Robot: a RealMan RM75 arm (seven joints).
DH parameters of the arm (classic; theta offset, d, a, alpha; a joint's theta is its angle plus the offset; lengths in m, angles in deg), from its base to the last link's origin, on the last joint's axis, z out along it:
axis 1: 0 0.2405 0 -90
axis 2: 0 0 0 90
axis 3: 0 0.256 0 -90
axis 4: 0 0 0 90
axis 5: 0 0.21 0 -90
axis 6: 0 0 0 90
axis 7: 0 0.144 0 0
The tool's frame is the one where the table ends.
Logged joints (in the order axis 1, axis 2, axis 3, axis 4, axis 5, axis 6, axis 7), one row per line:
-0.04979 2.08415 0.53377 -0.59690 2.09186 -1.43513 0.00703
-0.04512 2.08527 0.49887 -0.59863 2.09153 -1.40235 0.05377
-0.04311 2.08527 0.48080 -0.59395 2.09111 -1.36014 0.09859
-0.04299 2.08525 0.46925 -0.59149 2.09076 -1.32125 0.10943
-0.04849 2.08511 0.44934 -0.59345 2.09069 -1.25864 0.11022
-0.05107 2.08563 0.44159 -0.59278 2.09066 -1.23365 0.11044
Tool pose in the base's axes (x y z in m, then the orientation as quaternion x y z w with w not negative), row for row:
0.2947 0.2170 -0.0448 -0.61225 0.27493 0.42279 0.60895
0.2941 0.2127 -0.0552 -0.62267 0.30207 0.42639 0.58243
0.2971 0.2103 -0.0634 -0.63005 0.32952 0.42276 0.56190
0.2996 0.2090 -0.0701 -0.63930 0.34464 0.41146 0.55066
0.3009 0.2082 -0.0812 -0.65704 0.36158 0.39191 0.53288
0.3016 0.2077 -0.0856 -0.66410 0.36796 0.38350 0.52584
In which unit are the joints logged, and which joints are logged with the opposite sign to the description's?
The joints are logged in radians. Opposite sign: axis 1, axis 4, axis 5.
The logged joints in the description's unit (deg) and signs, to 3 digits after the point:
2.853 119.413 30.583 34.200 -119.855 -82.227 0.403
2.585 119.477 28.583 34.299 -119.836 -80.349 3.081
2.470 119.477 27.548 34.031 -119.812 -77.930 5.649
2.463 119.476 26.886 33.890 -119.792 -75.702 6.270
2.778 119.468 25.745 34.002 -119.788 -72.115 6.315
2.926 119.498 25.301 33.964 -119.786 -70.683 6.328

